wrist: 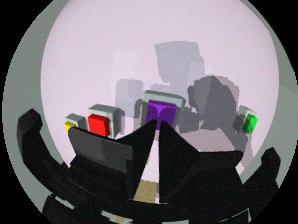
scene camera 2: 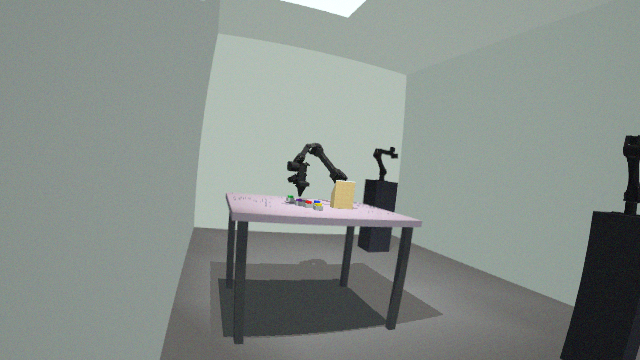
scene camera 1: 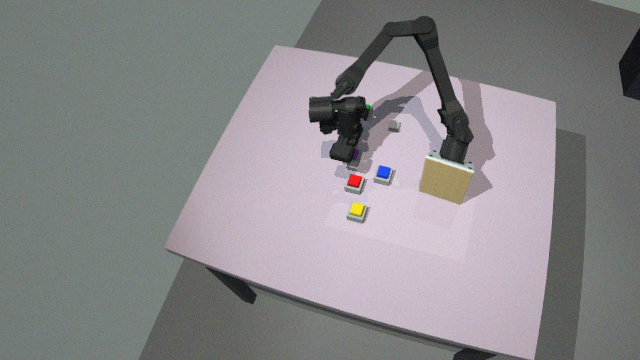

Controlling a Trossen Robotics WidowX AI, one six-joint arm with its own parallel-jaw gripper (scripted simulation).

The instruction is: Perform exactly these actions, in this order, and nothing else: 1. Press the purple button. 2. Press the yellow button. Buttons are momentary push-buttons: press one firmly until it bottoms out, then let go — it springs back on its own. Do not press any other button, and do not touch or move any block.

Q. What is my gripper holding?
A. Nothing.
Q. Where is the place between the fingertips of my gripper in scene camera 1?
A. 351, 149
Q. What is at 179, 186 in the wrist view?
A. My gripper.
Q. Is my gripper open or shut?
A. Shut.
